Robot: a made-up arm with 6 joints.
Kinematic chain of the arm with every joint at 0, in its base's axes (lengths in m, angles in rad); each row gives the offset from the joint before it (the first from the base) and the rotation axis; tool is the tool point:
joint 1: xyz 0 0 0.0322 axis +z
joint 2: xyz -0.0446 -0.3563 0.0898 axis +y
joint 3: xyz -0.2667 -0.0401 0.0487 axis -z
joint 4: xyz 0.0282 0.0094 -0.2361 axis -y
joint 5: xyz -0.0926 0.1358 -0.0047 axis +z
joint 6: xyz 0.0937 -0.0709 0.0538 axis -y
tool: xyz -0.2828 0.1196 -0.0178
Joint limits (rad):
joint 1: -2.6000..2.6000
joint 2: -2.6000..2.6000
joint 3: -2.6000..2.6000
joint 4: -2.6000..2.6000
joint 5: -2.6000..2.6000
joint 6: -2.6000..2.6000
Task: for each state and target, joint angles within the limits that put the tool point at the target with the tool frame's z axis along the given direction. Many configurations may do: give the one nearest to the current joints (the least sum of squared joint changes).
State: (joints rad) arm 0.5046 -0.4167 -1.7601 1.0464 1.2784 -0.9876
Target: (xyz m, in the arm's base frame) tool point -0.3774 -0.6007 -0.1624 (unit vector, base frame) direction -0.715 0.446 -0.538
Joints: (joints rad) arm 0.2341 -0.7781 -1.5005 0.2052 1.0014 -1.6497
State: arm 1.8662 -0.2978 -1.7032 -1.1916 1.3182 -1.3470
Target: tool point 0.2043 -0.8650 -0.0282 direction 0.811 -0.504 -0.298
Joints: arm 1.2990 -0.1132 -2.3971 -1.4720 1.3196 -2.0095
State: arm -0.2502 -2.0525 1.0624 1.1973 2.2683 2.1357
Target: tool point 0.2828 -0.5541 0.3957 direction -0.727 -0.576 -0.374
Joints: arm -0.3155 -2.0420 1.1401 1.4717 2.6000 2.2085
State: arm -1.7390 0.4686 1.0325 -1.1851 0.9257 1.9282
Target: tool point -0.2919 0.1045 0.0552 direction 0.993 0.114 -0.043
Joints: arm -2.3035 0.0361 1.6832 -1.4680 1.5839 2.1869
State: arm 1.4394 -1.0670 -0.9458 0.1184 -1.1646 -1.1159
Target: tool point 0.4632 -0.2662 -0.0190 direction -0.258 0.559 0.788
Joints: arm 2.0675 -0.6268 -0.9511 -0.1339 -1.0296 -1.2181
